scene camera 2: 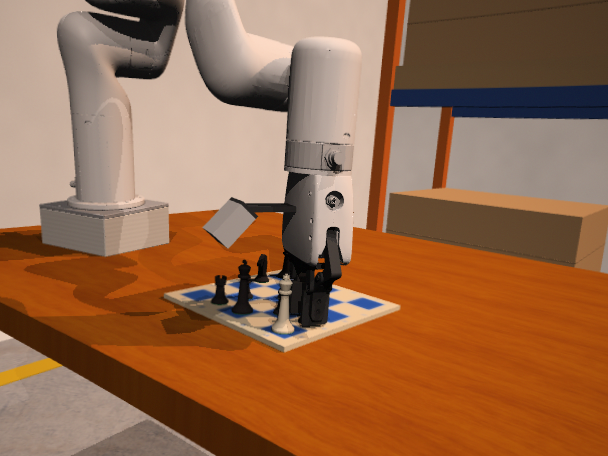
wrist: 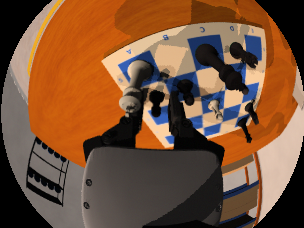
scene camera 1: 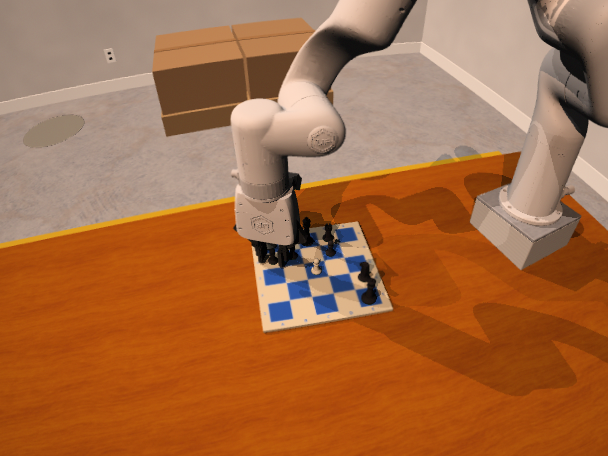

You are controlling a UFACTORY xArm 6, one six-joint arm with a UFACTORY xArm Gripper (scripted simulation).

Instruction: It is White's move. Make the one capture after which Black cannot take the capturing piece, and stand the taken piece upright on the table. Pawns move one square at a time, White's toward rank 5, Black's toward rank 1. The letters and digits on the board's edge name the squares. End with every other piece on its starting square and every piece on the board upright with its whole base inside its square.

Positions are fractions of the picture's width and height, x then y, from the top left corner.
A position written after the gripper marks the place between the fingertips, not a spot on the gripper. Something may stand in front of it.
Scene:
The gripper shows in scene camera 2 (0.50,0.70), in the wrist view (0.51,0.44) and in scene camera 1 (0.45,0.57). A blue-and-cream chessboard shows in scene camera 2 (0.57,0.68), in the wrist view (0.56,0.23) and in scene camera 1 (0.48,0.65).

